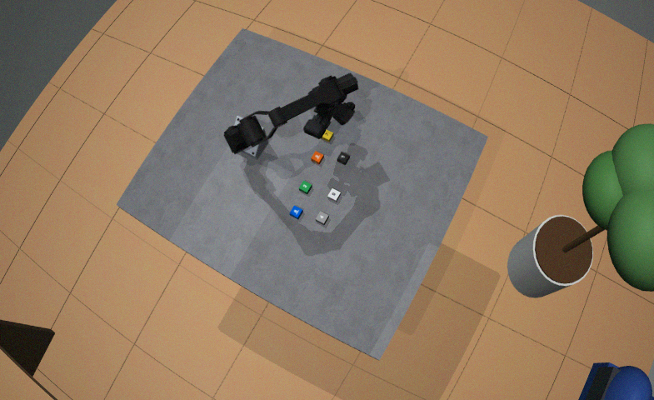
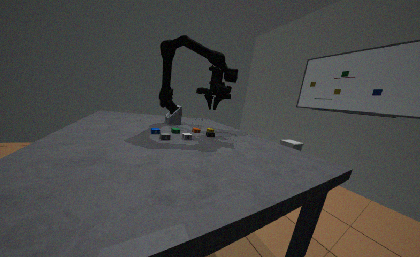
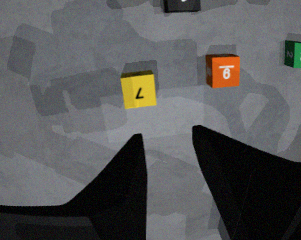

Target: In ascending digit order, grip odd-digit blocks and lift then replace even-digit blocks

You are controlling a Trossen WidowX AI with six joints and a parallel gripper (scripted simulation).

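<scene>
Right now my gripper tip is 1 cm past the yellow block, 1 cm to the right of it and 11 cm above it. Also, from my gripper tip: black block (8 cm ahead, 4 cm to the right, 11 cm below); green block marked 2 (3 cm ahead, 19 cm to the right, 11 cm below); orange block (1 cm ahead, 8 cm to the right, 11 cm below).
</scene>
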